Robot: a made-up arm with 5 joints.
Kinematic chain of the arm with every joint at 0, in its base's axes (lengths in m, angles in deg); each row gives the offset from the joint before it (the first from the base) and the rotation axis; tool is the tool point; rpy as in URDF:
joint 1: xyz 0.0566 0 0.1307 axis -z
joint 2: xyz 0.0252 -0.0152 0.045 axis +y
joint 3: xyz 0.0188 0 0.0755 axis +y
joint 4: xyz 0.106 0 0.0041 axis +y
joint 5: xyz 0.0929 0.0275 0 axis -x
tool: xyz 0 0 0 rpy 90 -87.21 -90
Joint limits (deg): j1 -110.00..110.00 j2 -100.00..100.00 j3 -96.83..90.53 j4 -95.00..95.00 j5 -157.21..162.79
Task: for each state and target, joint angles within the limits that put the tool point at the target. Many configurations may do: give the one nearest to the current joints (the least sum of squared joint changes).
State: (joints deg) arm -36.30 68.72 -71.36 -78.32 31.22
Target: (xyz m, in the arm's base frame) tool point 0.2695 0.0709 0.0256
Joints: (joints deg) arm -15.28 100.00 -28.10 -60.10 31.22
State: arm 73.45 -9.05 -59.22 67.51 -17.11
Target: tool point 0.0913 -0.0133 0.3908
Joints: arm 40.30 -38.55 -70.64 79.81 -17.11
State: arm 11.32 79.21 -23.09 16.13 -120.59
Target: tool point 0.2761 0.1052 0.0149
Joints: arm -22.71 93.35 -48.70 0.67 -120.59
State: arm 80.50 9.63 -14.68 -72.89 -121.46
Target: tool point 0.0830 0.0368 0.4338
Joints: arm 109.90 -32.30 -52.43 -37.82 -121.46
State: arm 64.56 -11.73 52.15 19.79 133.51
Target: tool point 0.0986 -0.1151 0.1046
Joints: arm 75.71 -24.53 59.40 41.66 133.51
